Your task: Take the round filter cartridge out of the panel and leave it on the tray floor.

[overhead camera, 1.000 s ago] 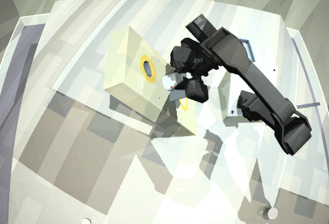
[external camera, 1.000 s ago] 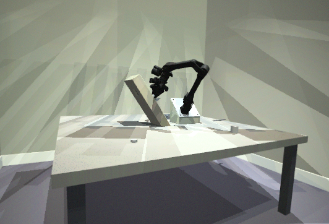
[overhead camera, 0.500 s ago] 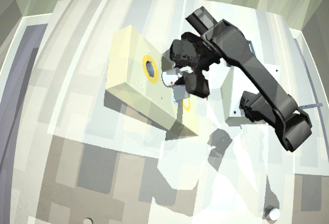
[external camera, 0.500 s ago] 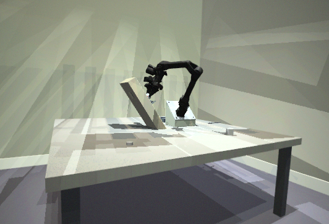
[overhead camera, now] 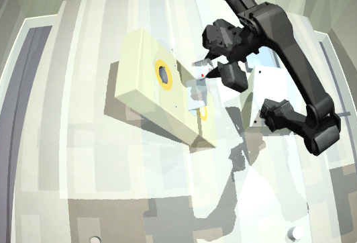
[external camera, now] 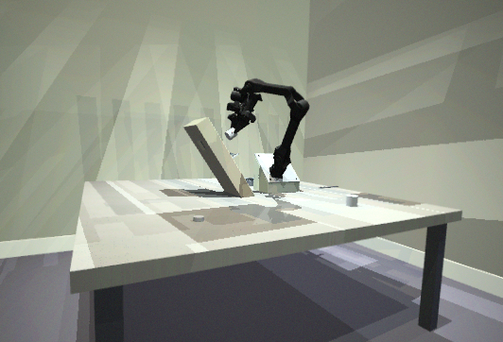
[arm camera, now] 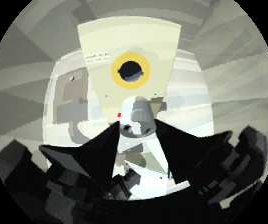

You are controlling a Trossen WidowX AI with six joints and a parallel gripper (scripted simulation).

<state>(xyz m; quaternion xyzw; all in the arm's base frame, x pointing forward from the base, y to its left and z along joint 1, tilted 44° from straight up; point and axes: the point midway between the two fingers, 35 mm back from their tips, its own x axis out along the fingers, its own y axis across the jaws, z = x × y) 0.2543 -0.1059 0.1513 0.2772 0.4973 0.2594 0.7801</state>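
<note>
Now: the tray 320 mm to the right of my gripper tip, 270 mm below it and 260 mm behind it. Also, from my gripper tip: cream service panel (110 mm below, 60 mm ahead, 10 mm to the left); round filter cartridge (right at my gripper tip).
</note>
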